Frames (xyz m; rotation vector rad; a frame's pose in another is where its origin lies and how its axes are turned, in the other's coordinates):
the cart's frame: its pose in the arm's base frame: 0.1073 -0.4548 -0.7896 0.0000 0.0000 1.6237
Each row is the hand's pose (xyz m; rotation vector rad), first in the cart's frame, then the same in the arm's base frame.
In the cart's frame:
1: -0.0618 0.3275 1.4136 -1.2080 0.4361 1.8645
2: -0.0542 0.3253 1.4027 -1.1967 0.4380 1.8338
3: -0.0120 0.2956 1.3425 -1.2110 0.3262 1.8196
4: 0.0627 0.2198 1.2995 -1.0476 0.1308 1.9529
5: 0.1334 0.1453 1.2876 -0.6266 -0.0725 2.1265
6: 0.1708 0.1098 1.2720 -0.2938 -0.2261 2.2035
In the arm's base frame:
1: -0.2165 -0.5338 0.6240 1.2504 0.6279 -2.2378
2: -0.2147 -0.5261 0.6131 1.2612 0.6264 -2.2688
3: -0.1873 -0.4824 0.5529 1.1935 0.7297 -2.2958
4: -0.1155 -0.4038 0.5099 0.8890 0.7302 -2.3358
5: -0.0449 -0.3293 0.4980 0.4024 0.5362 -2.4066
6: -0.0114 -0.2900 0.4824 0.0399 0.3858 -2.4133

